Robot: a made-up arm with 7 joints.
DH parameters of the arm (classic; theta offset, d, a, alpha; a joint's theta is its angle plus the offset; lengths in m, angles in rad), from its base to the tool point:
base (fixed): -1.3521 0 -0.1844 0
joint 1: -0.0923 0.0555 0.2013 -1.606
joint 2: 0 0.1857 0.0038 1.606
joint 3: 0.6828 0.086 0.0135 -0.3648
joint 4: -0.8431 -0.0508 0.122 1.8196
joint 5: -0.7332 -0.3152 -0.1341 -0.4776
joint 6: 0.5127 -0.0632 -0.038 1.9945
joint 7: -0.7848 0 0.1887 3.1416
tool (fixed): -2.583 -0.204 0 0
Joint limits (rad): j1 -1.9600..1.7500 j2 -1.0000..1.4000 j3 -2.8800..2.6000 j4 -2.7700..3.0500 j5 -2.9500..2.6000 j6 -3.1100..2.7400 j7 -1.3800..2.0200
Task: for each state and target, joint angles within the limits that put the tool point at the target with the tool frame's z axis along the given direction. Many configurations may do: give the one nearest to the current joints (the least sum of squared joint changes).
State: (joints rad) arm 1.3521 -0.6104 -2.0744 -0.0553 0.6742 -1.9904 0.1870
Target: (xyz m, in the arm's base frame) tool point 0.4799 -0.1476 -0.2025 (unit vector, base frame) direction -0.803 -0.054 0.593
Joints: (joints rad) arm 1.0219 -0.0292 -2.0670 0.0553 1.0397 -2.1372 0.1493
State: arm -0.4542 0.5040 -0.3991 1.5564 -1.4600 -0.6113 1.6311
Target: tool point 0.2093 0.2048 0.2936 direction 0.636 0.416 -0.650
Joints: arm 0.3032 0.5636 -0.2682 1.6708 -1.4028 -0.3272 1.4180
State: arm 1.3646 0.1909 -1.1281 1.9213 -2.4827 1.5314 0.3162
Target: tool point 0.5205 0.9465 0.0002 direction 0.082 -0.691 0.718
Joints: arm 1.5996 0.0974 -1.2790 1.1791 -1.9567 2.2934 0.1255
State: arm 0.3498 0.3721 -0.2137 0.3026 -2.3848 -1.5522 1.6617
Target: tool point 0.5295 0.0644 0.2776 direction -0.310 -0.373 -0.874
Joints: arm 0.7090 0.4235 -0.7410 -0.0912 -1.6417 -0.9480 1.6077
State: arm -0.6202 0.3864 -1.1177 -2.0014 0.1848 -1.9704 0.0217
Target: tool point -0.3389 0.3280 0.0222 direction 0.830 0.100 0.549
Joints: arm -0.5459 -0.2719 -1.4734 -1.9114 0.9558 -1.5227 0.2101
